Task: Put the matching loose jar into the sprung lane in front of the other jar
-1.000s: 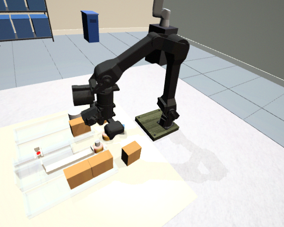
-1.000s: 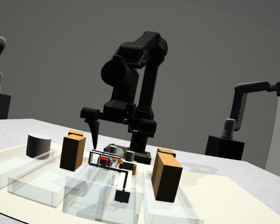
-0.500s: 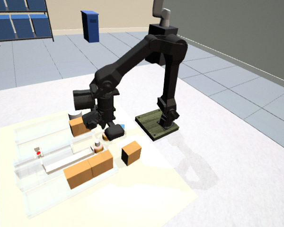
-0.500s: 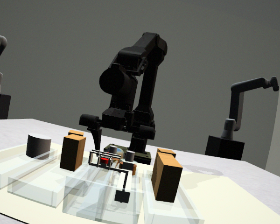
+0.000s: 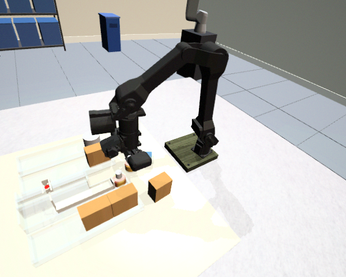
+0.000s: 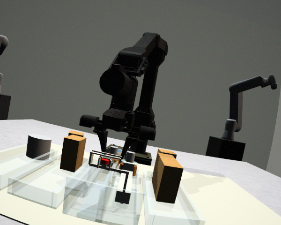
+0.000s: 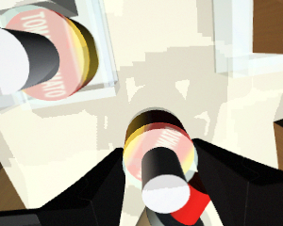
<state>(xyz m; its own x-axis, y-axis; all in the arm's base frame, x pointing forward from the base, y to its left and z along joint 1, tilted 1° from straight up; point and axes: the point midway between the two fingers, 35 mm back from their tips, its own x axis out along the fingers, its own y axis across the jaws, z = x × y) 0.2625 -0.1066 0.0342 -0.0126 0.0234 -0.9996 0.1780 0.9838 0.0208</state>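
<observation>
Right now the clear sprung lane is 21 cm ahead of my gripper tip, 1 cm to the right of it and 1 cm below it. From my gripper tip the other things lie so: grey cylinder 5 cm ahead, 18 cm to the right; then red mark 24 cm ahead, 3 cm to the right, 5 cm above.
</observation>
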